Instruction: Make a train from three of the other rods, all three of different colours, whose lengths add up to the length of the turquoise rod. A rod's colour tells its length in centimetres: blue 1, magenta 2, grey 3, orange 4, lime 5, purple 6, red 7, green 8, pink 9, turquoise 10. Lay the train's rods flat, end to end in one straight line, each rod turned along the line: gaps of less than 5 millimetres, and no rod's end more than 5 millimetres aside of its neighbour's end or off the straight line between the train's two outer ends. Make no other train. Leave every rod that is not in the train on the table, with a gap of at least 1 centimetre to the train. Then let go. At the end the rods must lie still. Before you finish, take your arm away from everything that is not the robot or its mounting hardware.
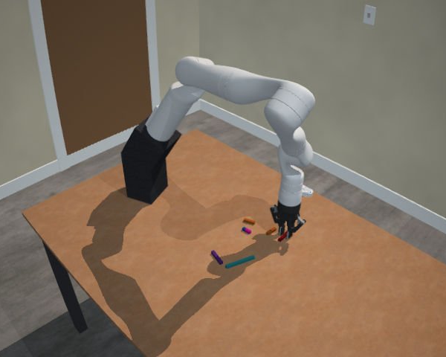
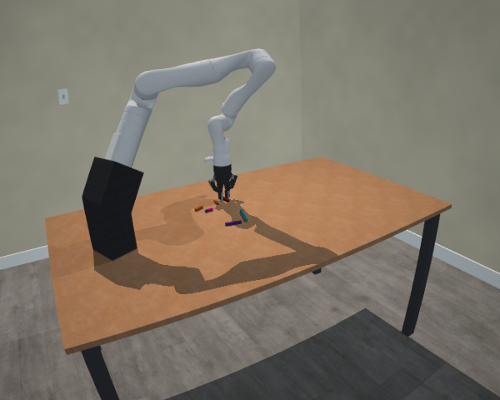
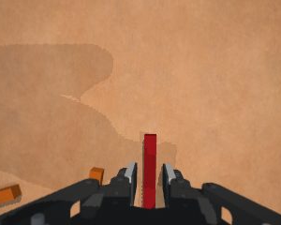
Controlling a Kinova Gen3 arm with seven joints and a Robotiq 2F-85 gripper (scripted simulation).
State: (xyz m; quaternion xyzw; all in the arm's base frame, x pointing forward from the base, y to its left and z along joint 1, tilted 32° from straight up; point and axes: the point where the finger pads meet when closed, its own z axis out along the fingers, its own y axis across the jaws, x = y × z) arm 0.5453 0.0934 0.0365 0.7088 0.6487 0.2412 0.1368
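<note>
Now: hand 10 mm above the red rod. Also, from my hand: turquoise rod 200 mm to the right, 50 mm behind, 10 mm below; then magenta rod 110 mm behind, 60 mm to the right, 10 mm below; then blue rod 130 mm behind, 60 mm to the right, 10 mm below.
</note>
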